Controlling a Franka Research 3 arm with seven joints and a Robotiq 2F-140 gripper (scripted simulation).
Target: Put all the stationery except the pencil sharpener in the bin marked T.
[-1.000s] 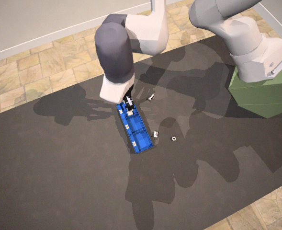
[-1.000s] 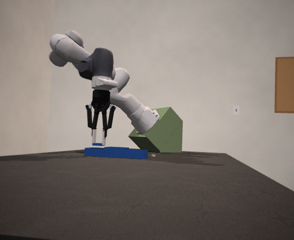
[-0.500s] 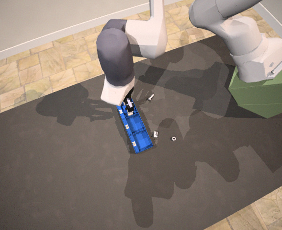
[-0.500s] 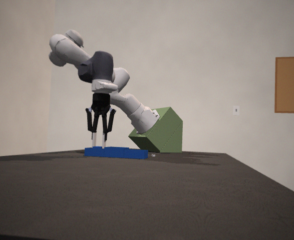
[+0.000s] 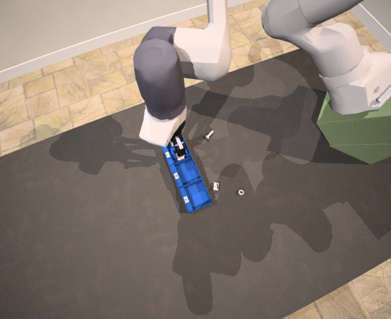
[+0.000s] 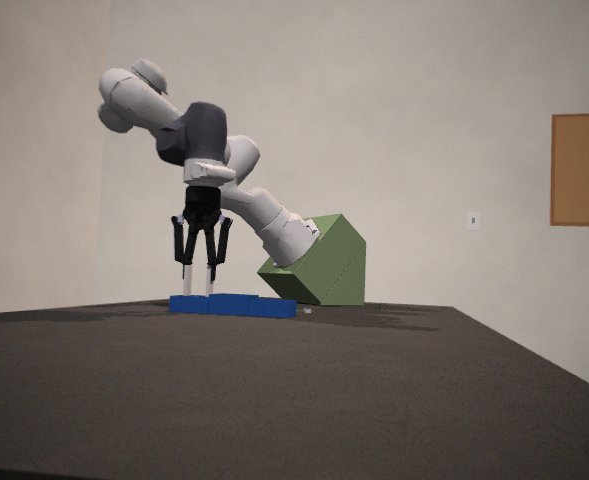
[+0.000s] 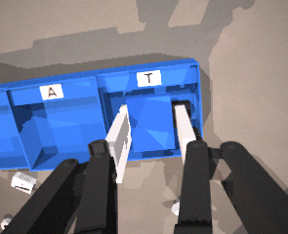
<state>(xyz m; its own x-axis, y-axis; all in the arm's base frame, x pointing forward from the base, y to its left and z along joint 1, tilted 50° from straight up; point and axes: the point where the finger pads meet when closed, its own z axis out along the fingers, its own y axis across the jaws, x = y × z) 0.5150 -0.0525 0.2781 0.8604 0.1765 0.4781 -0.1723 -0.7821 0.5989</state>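
Now: the flat blue block 4 cm below my hand. From my hand the other things lie so: black-and-white block: 5 cm below; then white bolt: 13 cm behind, 1 cm to the left, 6 cm below; then blue bin: 2 cm ahead, 8 cm to the left, 4 cm below.
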